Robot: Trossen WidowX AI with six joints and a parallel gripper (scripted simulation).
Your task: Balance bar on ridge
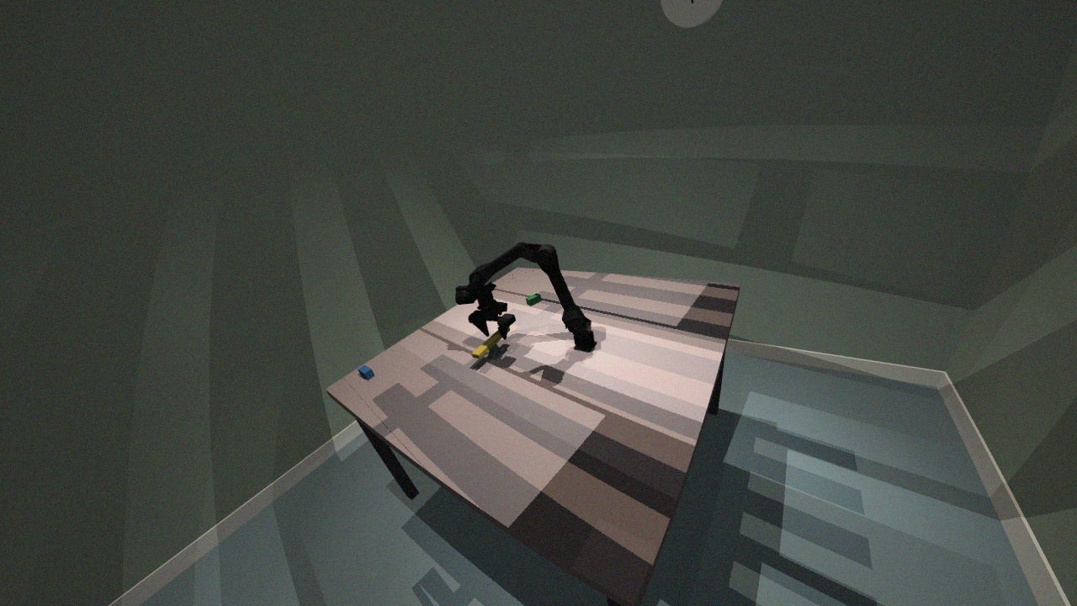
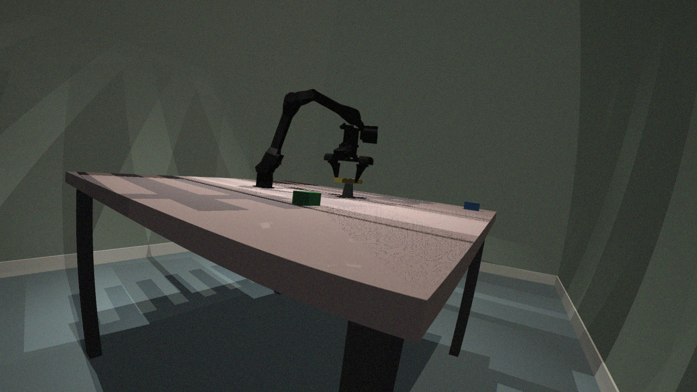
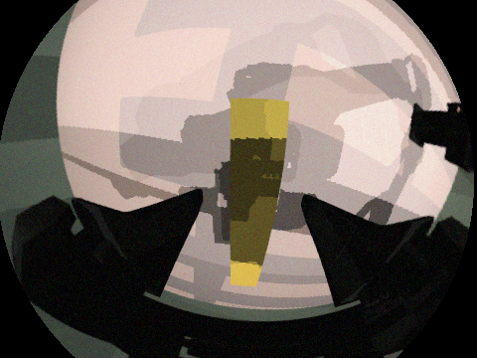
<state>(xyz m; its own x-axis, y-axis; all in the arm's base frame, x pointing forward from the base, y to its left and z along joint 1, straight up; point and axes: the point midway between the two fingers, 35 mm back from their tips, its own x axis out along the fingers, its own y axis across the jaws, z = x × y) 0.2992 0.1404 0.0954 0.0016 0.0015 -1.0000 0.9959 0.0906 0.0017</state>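
My gripper tip is 30 mm to the right of the bar. From my gripper tip the other things lie so: blue block 440 mm ahead, 360 mm to the left, 40 mm below; then green block 120 mm ahead, 390 mm to the right, 40 mm below.
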